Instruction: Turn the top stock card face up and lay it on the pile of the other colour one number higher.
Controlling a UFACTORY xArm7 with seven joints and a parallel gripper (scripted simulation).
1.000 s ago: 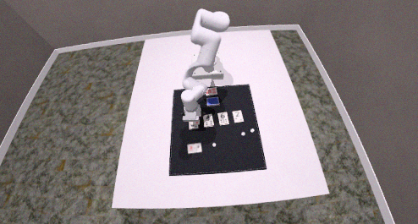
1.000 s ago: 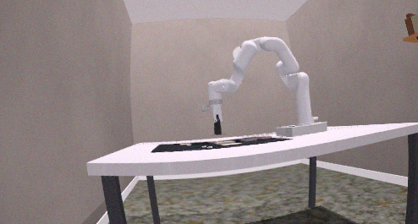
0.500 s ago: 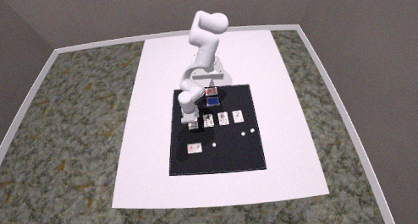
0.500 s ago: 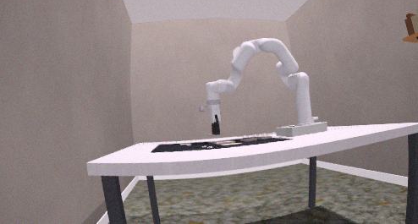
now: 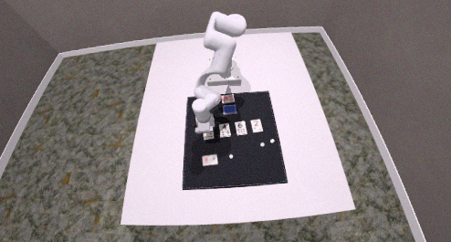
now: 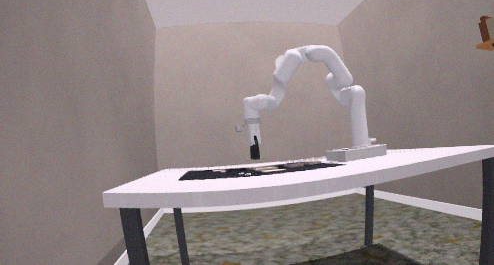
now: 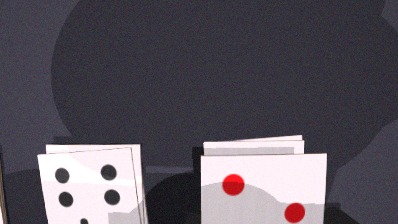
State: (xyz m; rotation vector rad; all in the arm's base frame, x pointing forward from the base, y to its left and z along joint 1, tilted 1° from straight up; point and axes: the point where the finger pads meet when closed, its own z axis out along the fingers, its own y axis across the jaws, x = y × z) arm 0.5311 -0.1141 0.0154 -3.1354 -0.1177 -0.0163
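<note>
My hand is 2 cm short of the black mat, 14 cm to the right of it and 7 cm above it.
</note>
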